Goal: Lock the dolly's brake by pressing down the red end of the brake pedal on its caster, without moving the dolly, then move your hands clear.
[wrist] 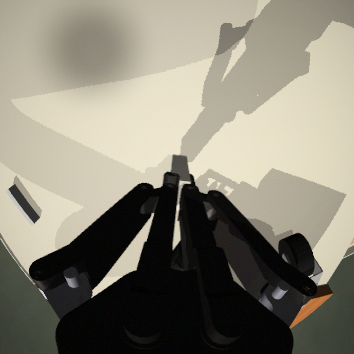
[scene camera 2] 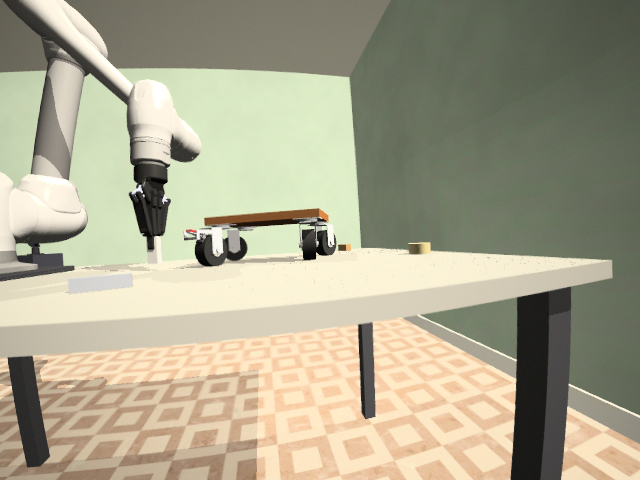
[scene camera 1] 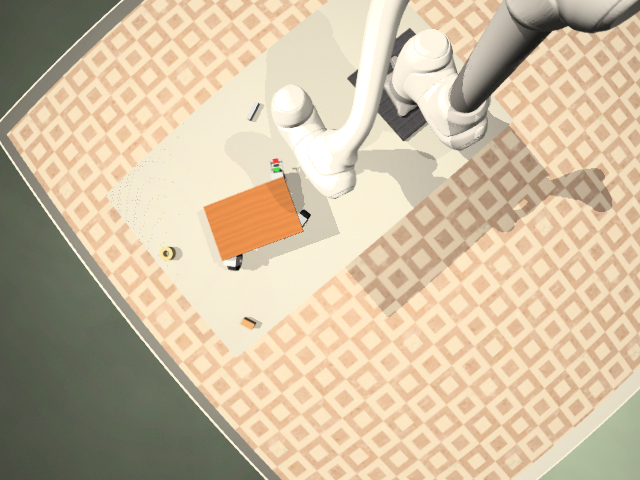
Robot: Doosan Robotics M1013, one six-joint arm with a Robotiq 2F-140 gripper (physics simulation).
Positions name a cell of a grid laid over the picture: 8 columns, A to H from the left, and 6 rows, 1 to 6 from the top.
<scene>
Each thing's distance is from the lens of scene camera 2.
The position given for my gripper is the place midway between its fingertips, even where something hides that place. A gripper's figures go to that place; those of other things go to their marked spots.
my gripper (scene camera 2: B4): 71 cm
grey bar (scene camera 2: B4): 44 cm
dolly (scene camera 2: C4): 66 cm
The marked spots on the dolly and the grey bar are 28 cm apart.
</scene>
